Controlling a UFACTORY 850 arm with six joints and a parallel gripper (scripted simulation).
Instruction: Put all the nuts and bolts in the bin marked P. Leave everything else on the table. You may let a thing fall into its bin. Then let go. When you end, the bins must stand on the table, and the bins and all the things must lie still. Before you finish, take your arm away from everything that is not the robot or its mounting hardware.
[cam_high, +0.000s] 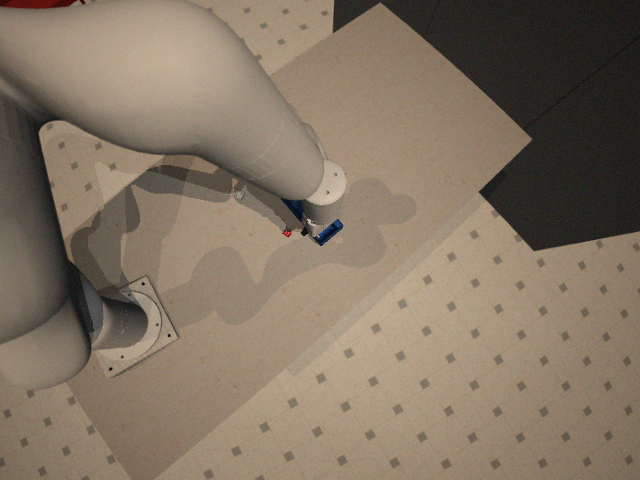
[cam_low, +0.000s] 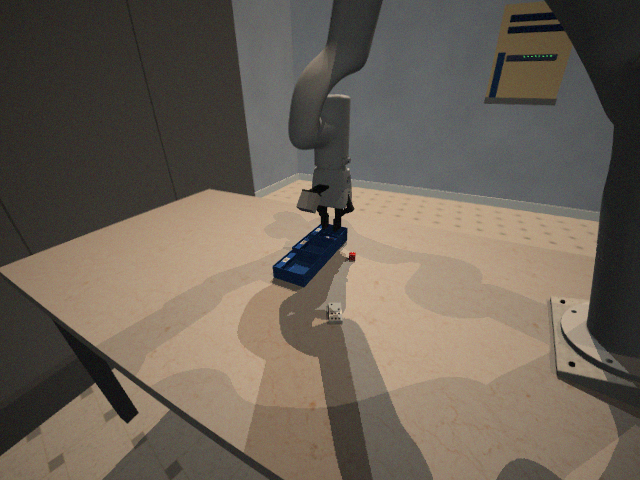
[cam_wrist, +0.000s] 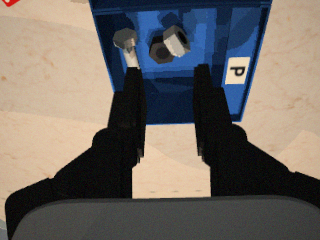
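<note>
The grey nut lies 1 cm ahead of my hand, 1 cm to the left of it and 5 cm below it. Round my hand: blue bin (2 cm ahead, 8 cm to the left, 5 cm below); black nut (5 cm below); grey bolt (2 cm behind, 1 cm to the left, 5 cm below).
</note>
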